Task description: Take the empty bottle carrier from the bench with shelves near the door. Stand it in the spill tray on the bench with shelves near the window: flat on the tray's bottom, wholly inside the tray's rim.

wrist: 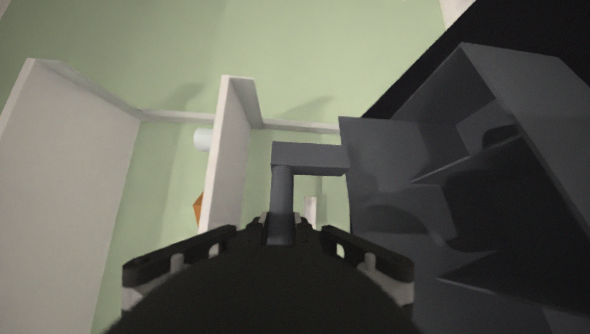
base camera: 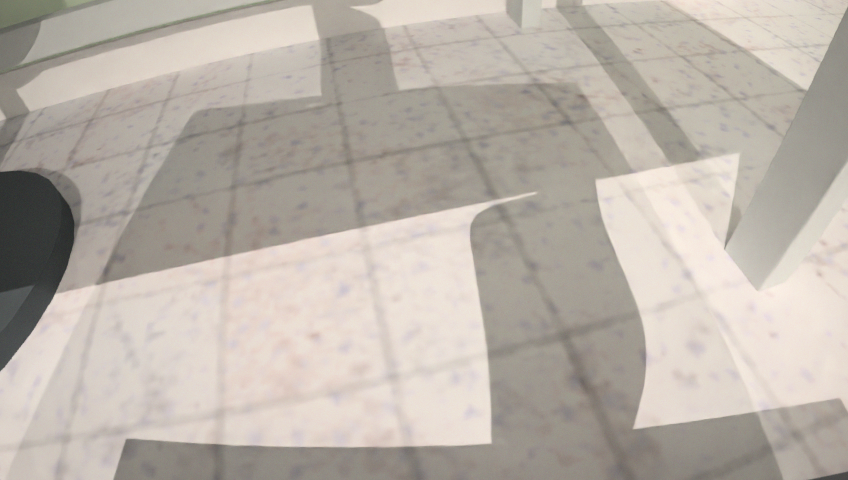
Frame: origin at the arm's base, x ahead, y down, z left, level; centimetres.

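Seen in the pictures: gripper, fingertip midpoint: (wrist: pixel 280 221).
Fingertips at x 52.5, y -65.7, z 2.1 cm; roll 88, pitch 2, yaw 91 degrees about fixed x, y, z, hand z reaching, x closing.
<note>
A point is followed by its place in that frame.
The empty bottle carrier (wrist: pixel 380 150) @(x 56.0, y -53.0, z -6.5 cm) is a dark grey box with inner dividers. It fills the right side of the wrist view, with its open compartments facing the camera. A bracket joins its wall to a round handle bar. My gripper (wrist: pixel 280 221) @(x 52.5, y -65.7, z 2.1 cm) is shut on that handle bar, in the lower middle of the wrist view. The gripper does not show in the base camera view. The spill tray does not show in either view.
White shelf boards (wrist: pixel 70 175) @(x 85.1, y -126.1, z 2.8 cm) (wrist: pixel 225 155) @(x 77.7, y -80.3, z -5.4 cm) stand against a green wall (wrist: pixel 325 50) @(x 119.2, y -46.3, z -66.3 cm) in the wrist view. A white cylinder (wrist: pixel 202 140) @(x 83.1, y -88.8, z -9.4 cm) and an orange object (wrist: pixel 198 210) @(x 75.4, y -85.2, z 8.3 cm) are partly hidden by a board. A grey post (base camera: pixel 791 160) @(x 38.7, y 26.5, z -29.3 cm) stands at the right in the base view; a dark rounded object (base camera: pixel 35 237) @(x 45.2, y 36.7, z 49.9 cm) is at the left.
</note>
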